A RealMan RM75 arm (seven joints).
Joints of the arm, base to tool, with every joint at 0 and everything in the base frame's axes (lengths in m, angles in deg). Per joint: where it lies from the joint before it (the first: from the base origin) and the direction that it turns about. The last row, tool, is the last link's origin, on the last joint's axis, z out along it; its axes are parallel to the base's.
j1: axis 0 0 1 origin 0.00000 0.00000 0.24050
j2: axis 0 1 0 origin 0.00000 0.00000 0.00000
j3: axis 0 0 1 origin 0.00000 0.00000 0.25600
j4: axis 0 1 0 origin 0.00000 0.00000 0.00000
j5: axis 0 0 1 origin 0.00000 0.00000 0.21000
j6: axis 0 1 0 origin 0.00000 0.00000 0.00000
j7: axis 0 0 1 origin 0.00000 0.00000 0.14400
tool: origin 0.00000 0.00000 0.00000
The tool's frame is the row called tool.
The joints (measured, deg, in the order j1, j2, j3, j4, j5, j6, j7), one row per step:
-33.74 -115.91 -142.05 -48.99 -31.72 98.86 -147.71
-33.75 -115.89 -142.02 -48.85 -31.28 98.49 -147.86
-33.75 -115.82 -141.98 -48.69 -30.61 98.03 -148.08
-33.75 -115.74 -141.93 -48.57 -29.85 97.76 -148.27
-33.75 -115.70 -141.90 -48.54 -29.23 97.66 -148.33
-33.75 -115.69 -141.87 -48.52 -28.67 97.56 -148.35
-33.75 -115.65 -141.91 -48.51 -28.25 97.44 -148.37
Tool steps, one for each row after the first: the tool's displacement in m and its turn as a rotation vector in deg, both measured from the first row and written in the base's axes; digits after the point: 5 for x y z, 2 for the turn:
-0.00152 0.00008 -0.00018 0.04 0.51 0.29
-0.00387 0.00008 0.00001 0.07 1.28 0.72
-0.00617 -0.00035 0.00037 -0.09 2.09 1.11
-0.00776 -0.00088 0.00071 -0.29 2.70 1.31
-0.00912 -0.00137 0.00084 -0.48 3.24 1.45
-0.01032 -0.00155 0.00132 -0.52 3.67 1.59

